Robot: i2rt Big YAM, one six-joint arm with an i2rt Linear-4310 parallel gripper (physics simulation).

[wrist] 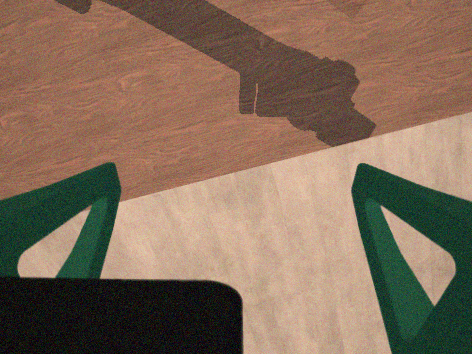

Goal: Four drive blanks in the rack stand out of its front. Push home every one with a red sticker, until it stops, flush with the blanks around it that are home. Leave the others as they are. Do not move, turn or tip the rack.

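My gripper (236,176) is open, its two green fingers wide apart at the left and right of the wrist view, with nothing between them. The rack, its drive blanks and their red stickers do not show in this view, so I cannot tell how the blanks stand.
A reddish-brown wood-grain surface (65,90) fills the upper part, with the arm's dark shadow across it. A paler surface (235,240) lies beyond its slanting straight edge, below and between the fingers. A black block-shaped part (120,320) covers the lower left.
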